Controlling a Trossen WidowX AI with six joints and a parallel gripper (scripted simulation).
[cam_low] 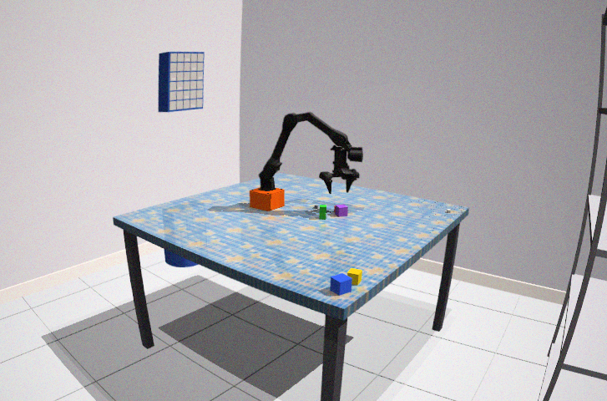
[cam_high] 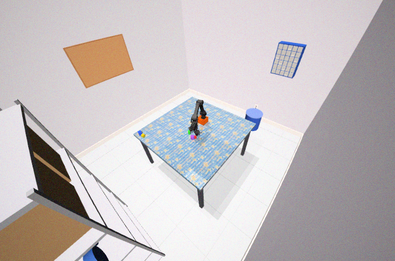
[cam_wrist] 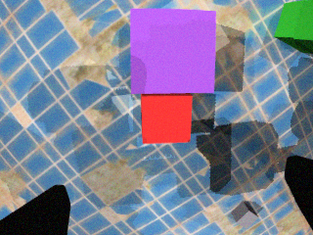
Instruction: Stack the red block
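The red block lies 8 cm below my gripper tip. From my gripper tip the other things lie so: yellow block: 63 cm to the right, 42 cm ahead, 7 cm below; then purple block: 7 cm below, 3 cm to the right, 3 cm ahead; then small grey piece: 12 cm behind, 8 cm below.
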